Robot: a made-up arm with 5 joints. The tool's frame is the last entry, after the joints.
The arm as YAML. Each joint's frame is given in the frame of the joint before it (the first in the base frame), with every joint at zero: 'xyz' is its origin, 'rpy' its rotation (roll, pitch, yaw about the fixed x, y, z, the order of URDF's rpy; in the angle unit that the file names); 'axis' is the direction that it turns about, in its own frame. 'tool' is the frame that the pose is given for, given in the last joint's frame.
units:
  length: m
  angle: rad
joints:
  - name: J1
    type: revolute
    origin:
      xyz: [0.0, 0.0, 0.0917]
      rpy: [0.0, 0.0, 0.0]
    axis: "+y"
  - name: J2
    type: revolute
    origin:
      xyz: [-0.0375, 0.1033, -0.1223]
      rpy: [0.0, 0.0, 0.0]
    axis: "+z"
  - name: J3
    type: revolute
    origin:
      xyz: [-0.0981, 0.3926, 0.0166]
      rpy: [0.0, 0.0, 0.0]
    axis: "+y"
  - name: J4
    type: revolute
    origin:
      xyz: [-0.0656, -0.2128, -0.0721]
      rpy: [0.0, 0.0, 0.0]
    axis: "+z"
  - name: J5
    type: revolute
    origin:
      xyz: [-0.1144, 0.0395, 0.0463]
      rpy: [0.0, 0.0, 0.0]
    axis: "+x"
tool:
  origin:
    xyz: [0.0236, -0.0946, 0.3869]
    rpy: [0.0, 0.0, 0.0]
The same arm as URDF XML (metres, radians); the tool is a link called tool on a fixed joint. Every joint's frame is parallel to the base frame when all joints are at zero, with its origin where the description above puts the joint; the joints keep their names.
<robot name="arm">
<joint name="tool_fixed" type="fixed"><parent link="link5"/><child link="tool"/><origin xyz="0.0236 -0.0946 0.3869" rpy="0 0 0"/></joint>
<joint name="J5" type="continuous"><parent link="link4"/><child link="link5"/><origin xyz="-0.1144 0.0395 0.0463" rpy="0 0 0"/><axis xyz="1 0 0"/></joint>
<joint name="J4" type="continuous"><parent link="link3"/><child link="link4"/><origin xyz="-0.0656 -0.2128 -0.0721" rpy="0 0 0"/><axis xyz="0 0 1"/></joint>
<joint name="J3" type="continuous"><parent link="link2"/><child link="link3"/><origin xyz="-0.0981 0.3926 0.0166" rpy="0 0 0"/><axis xyz="0 1 0"/></joint>
<joint name="J2" type="continuous"><parent link="link1"/><child link="link2"/><origin xyz="-0.0375 0.1033 -0.1223" rpy="0 0 0"/><axis xyz="0 0 1"/></joint>
<joint name="J1" type="continuous"><parent link="base"/><child link="link1"/><origin xyz="0 0 0.0917" rpy="0 0 0"/><axis xyz="0 1 0"/></joint>
<link name="base"/>
<link name="link1"/>
<link name="link2"/>
<link name="link3"/>
<link name="link4"/>
<link name="link5"/>
<link name="tool"/>
</robot>

